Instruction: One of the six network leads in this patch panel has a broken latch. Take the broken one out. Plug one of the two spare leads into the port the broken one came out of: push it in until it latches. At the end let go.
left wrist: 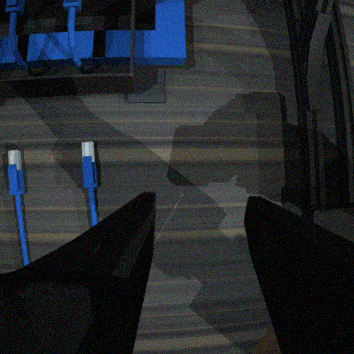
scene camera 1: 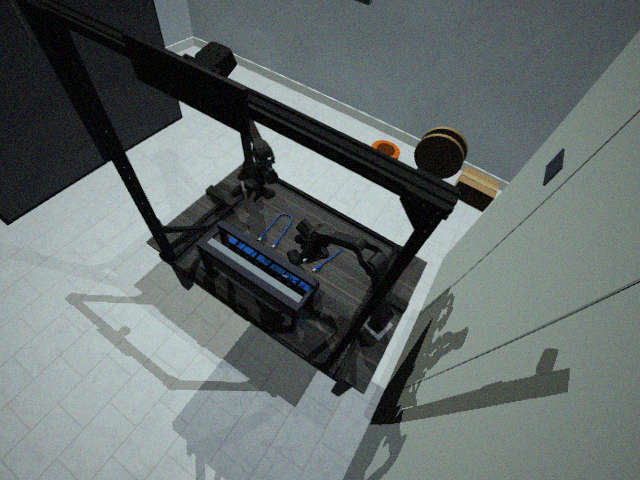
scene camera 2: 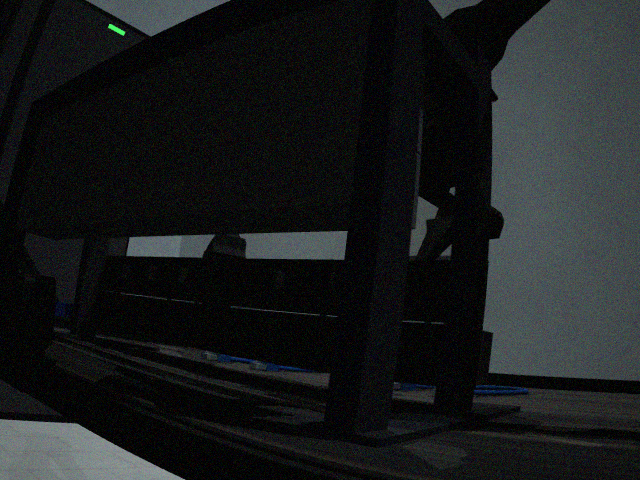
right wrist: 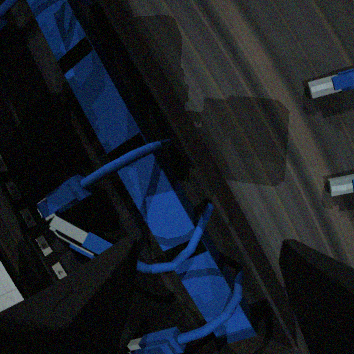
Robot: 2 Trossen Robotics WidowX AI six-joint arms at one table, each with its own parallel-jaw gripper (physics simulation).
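Frame: origin at the left arm's base, x left, y back, z up, level; millimetres.
Seen in the pictures: left gripper, fingertip midpoint: (left wrist: 200, 206) (scene camera 1: 251, 200); right gripper, fingertip midpoint: (scene camera 1: 301, 263) (right wrist: 209, 250); right arm's base at its link origin: (scene camera 1: 377, 323).
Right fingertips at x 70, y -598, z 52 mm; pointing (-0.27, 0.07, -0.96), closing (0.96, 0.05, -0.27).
Note:
A point is followed by its place in that frame.
The patch panel's rack (scene camera 1: 253, 269) {x -150, y -623, z 172 mm} (scene camera 2: 382, 330) {x -45, y -839, z -19 mm} stands on the table. In the right wrist view a lead (right wrist: 97, 245) {x 4, y -627, z 19 mm} shows its clear plug out in the open beside another lead's plug (right wrist: 65, 195) {x -12, y -598, z 26 mm}; its latch cannot be made out. A third lead (right wrist: 160, 340) {x 45, y -681, z 22 mm} is at the bottom. My right gripper (right wrist: 209, 250) {x 70, y -598, z 52 mm} (scene camera 1: 301, 254) {x 70, y -598, z 52 mm} is open over the panel's cable side, one finger covering part of the first lead's cable. My left gripper (left wrist: 200, 206) {x -56, y -245, z 135 mm} (scene camera 1: 251, 194) {x -56, y -245, z 135 mm} is partly open and empty above the table. One spare lead (scene camera 1: 283, 214) {x 118, y -220, z -64 mm} (left wrist: 88, 172) {x -31, y -321, z -56 mm} lies looped; the other spare (scene camera 1: 328, 259) (scene camera 2: 268, 366) lies near the right arm.
A blue strip (right wrist: 170, 215) {x 32, y -620, z -29 mm} (left wrist: 170, 30) {x -194, y -334, z -28 mm} runs along the rack behind the leads. Rack posts and dark frame beams (scene camera 1: 356, 149) {x -51, y -921, z 971 mm} surround the table. Two spare plug ends lie beside the rack at the right of the right wrist view. The picture is dim.

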